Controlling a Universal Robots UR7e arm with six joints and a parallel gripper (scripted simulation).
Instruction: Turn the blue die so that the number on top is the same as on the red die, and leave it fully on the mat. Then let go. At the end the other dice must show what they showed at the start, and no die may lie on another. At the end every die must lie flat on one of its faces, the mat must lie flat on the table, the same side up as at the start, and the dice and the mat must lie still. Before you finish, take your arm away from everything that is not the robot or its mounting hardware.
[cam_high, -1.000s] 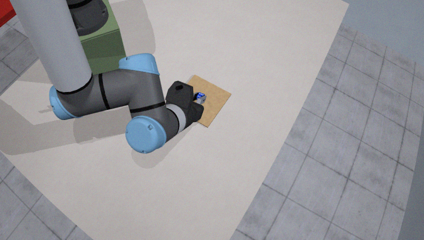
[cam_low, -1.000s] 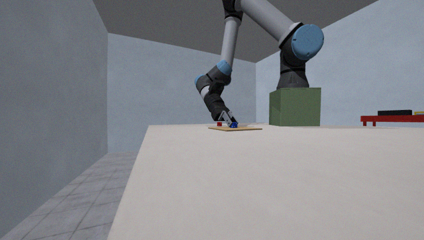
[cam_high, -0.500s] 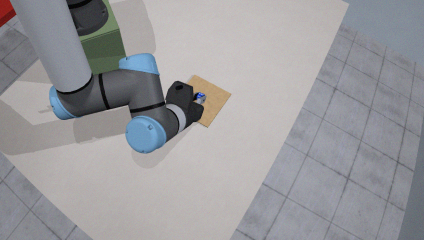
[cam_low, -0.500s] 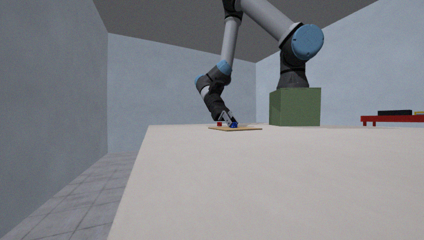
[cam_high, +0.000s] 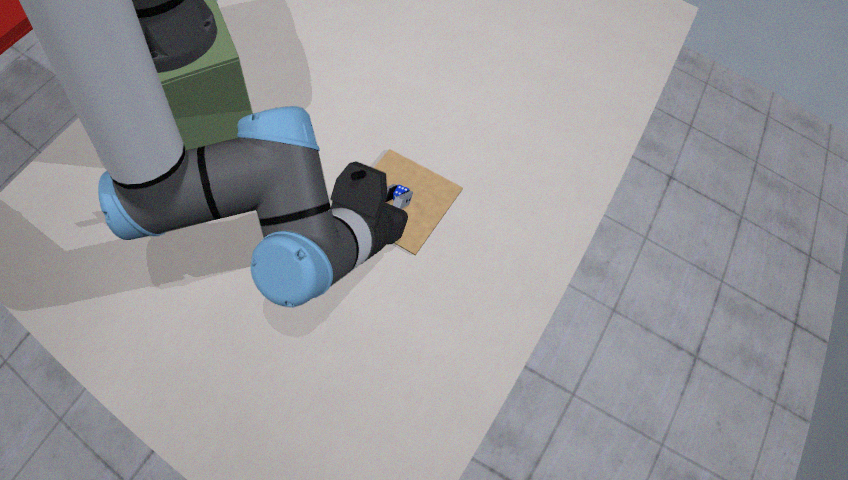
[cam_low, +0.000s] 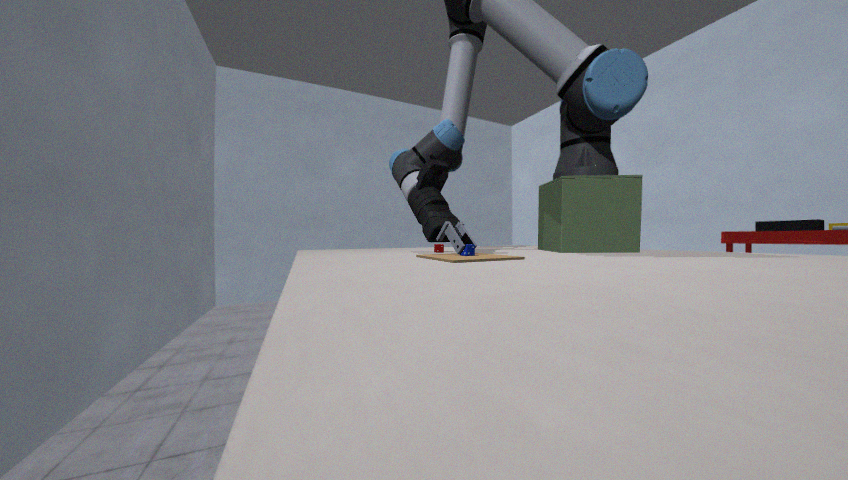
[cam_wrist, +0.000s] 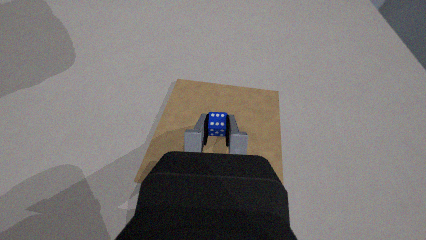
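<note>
Now: hand 10 mm to the right of the blue die and 10 mm above it. Round my hand: black die (140 mm to the right, 60 mm behind, 20 mm below); then red die (180 mm to the right, 20 mm below, 10 mm behind); then tan mat (20 mm below, 10 mm to the left).
</note>
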